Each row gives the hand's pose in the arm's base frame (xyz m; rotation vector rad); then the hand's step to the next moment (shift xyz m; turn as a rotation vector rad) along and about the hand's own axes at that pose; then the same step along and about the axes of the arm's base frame.
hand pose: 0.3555 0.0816 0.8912 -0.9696 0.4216 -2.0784
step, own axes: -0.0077 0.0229 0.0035 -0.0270 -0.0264 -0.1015
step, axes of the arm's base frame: 0.0176 -0.0085 -0.0147 -0.0798 0.0347 -0.0645
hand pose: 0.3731 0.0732 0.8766 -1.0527 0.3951 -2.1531
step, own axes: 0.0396 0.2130 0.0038 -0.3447 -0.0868 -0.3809
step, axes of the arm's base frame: 0.0831 -0.1790 -0.0894 -0.1900 0.2926 -0.3869
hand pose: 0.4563 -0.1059 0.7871 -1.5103 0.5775 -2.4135
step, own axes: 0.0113 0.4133 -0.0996 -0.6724 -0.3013 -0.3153
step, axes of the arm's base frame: -0.0982 -0.3538 -0.2146 0.0148 0.6017 -0.5293
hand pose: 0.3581 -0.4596 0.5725 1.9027 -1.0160 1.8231
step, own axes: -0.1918 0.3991 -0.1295 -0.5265 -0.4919 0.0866
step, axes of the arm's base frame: -0.3518 -0.1406 -0.2632 0.4295 0.4285 -0.3982
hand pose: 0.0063 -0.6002 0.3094 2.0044 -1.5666 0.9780
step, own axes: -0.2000 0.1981 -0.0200 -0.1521 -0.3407 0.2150
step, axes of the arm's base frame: -0.2187 0.0908 -0.1535 0.3655 0.0483 -0.2226
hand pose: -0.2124 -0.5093 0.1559 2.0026 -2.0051 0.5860
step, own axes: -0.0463 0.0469 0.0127 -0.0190 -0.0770 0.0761
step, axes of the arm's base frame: -0.0441 0.0346 -0.0369 0.0851 -0.0151 -0.0679
